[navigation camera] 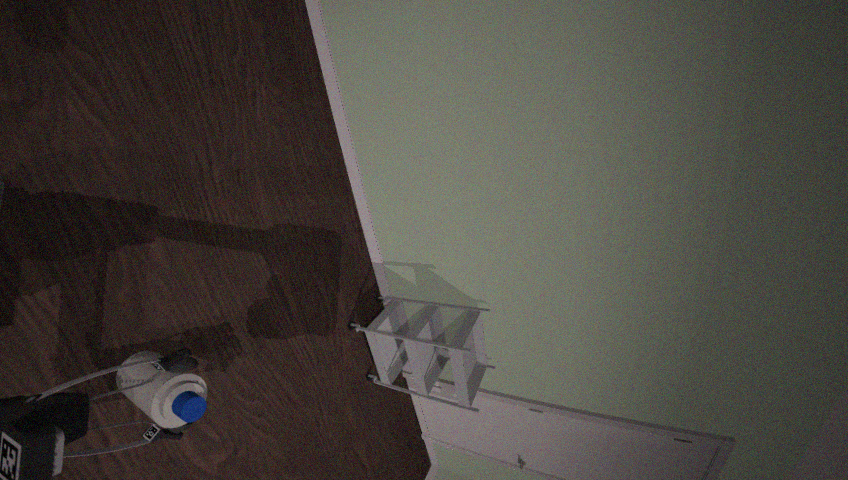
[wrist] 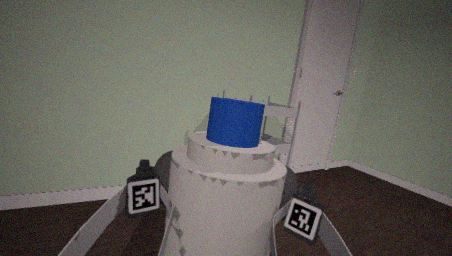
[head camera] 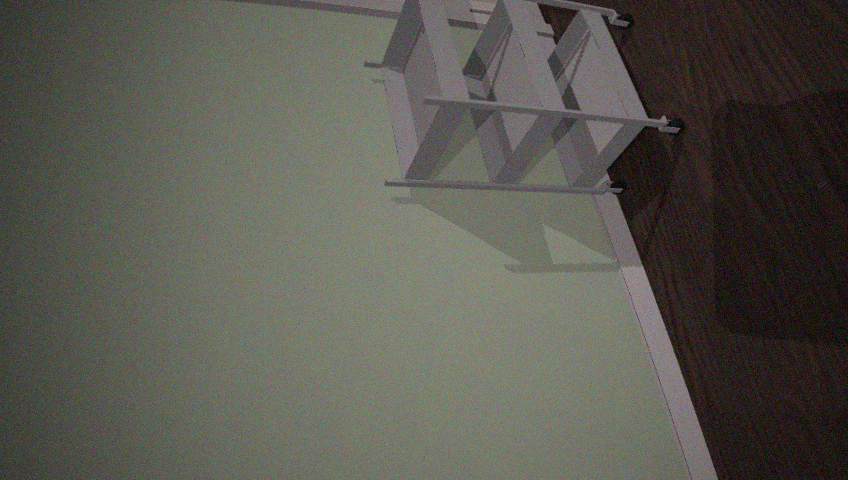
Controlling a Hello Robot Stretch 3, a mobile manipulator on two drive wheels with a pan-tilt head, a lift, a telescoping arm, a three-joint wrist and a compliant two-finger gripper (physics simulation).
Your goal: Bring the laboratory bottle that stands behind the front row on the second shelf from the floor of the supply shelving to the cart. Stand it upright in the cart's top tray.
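Places are measured from the robot's base along level axes (x left, y down, z back), in centimetres.
Pixels of known places: gripper, between the fingertips: (navigation camera: 194,390).
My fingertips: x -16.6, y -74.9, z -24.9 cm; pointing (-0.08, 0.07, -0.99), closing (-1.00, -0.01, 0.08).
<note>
Behind a point stands the place of what it marks.
The laboratory bottle (navigation camera: 139,389) {x -15.1, y -72.9, z -18.3 cm} (wrist: 227,210), white with a blue cap, is held between the two fingertips of my gripper (navigation camera: 166,395) (wrist: 226,176) {x -16.6, y -74.9, z -24.9 cm}. It is upright in the wrist view, cap at the top, and its lower part is out of that view. The gripper is shut on it, above the dark floor. The light grey cart (head camera: 484,107) {x -35.9, y -62.7, z -143.3 cm} (navigation camera: 416,343) {x -42.8, y -39.8, z -158.7 cm} with three trays stands against the green wall, apart from the bottle. In the wrist view the cart (wrist: 282,109) is partly hidden behind the cap. The supply shelving does not show.
A pale door (navigation camera: 571,431) {x -102.0, y -125.7, z -221.8 cm} (wrist: 322,85) is in the wall beside the cart. A white baseboard (head camera: 660,344) {x 24.3, y -4.1, z -150.9 cm} (navigation camera: 351,154) {x 63.3, y -6.5, z -128.9 cm} (wrist: 60,195) runs along the green wall (head camera: 238,267) {x 1.7, y -117.0, z -165.3 cm} (navigation camera: 565,178) {x 44.3, y -117.9, z -141.2 cm}. Shadows of the robot lie on the dark wood floor (navigation camera: 196,118) {x 52.6, y -0.1, z -49.6 cm}.
</note>
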